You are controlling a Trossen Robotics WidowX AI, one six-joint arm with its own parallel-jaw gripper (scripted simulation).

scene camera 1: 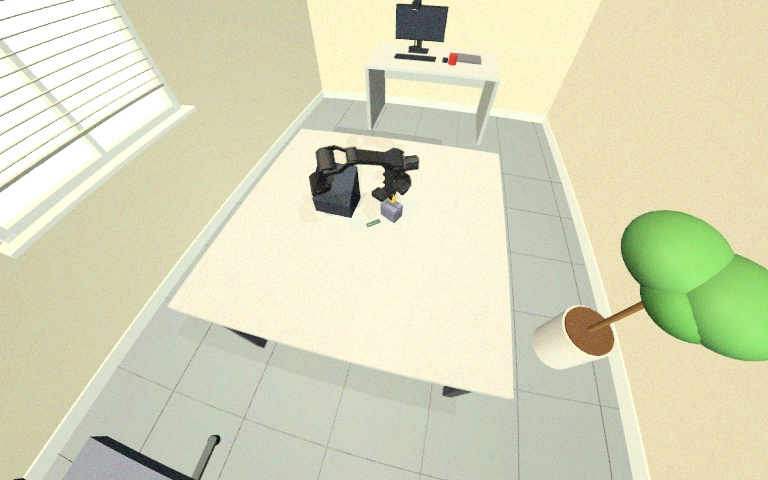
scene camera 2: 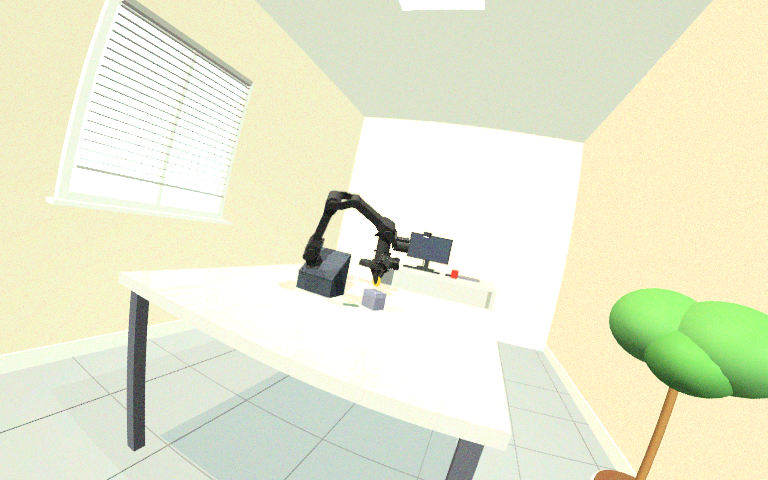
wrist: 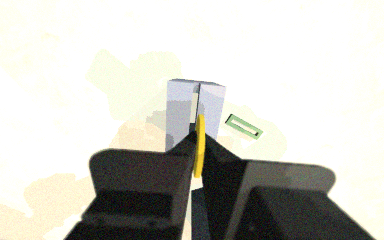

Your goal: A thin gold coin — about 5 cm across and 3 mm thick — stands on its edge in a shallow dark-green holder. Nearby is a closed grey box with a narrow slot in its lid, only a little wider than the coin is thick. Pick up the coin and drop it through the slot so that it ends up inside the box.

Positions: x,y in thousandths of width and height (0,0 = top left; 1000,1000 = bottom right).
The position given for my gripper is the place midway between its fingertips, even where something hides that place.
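Labels:
My gripper is there in scene camera 1 (510,416). I see my gripper in scene camera 2 (489,593) as well, and the same gripper shows in the wrist view (514,569).

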